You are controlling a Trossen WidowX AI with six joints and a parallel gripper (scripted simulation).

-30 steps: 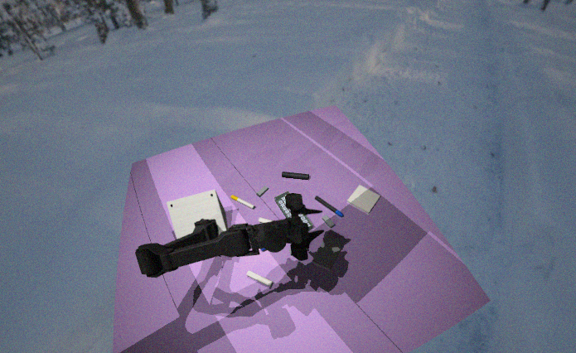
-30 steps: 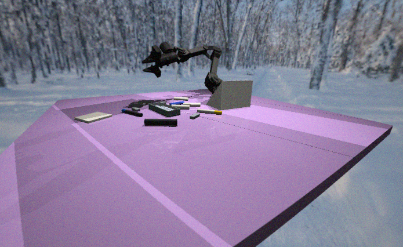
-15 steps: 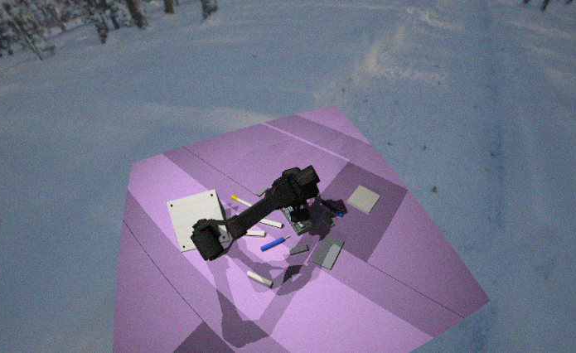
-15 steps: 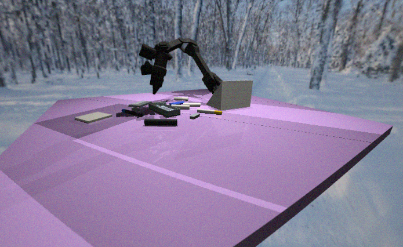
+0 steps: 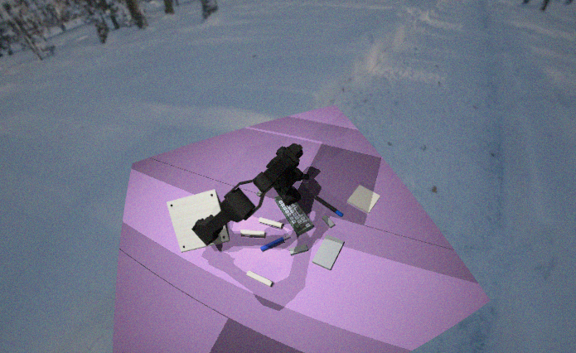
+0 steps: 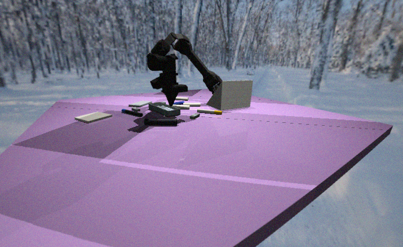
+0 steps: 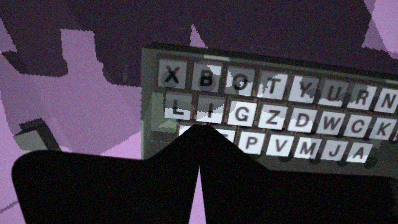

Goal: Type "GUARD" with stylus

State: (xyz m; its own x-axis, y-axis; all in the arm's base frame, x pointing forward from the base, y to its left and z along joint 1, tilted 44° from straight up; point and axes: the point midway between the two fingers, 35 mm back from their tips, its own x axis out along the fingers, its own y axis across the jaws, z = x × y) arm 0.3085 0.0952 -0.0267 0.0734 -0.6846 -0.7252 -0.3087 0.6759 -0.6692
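The grey block is 10 mm ahead of my gripper tip, 220 mm to the right of it and 30 mm below it. Also, from my gripper tip: blue-tipped pen 180 mm ahead, 90 mm to the right, 30 mm below; then yellow-tipped marker 180 mm behind, 50 mm to the left, 30 mm below; then black stylus 70 mm ahead, 130 mm to the left, 30 mm below.
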